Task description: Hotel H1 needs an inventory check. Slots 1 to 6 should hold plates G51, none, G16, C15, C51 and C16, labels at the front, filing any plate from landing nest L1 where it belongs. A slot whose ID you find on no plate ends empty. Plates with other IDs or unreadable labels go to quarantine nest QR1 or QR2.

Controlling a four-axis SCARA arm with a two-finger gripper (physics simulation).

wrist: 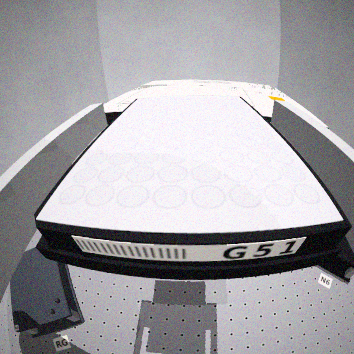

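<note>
A plate with a white lid and a dark rim fills the middle of the wrist view. Its front label shows a barcode and reads G51. My gripper is shut on this plate, with one grey finger along its left side and one along its right side. The plate looks level, with its label toward the camera. Behind the plate, a pale white structure spans the view from left to right; whether it is the hotel I cannot tell. Slots and other plate labels cannot be made out.
A dark blue-grey block stands at lower left, beside a tag reading RG. A tag reading N6 is at lower right next to a dark part. A grey fixture lies on the perforated deck below the plate. A small yellow mark shows at upper right.
</note>
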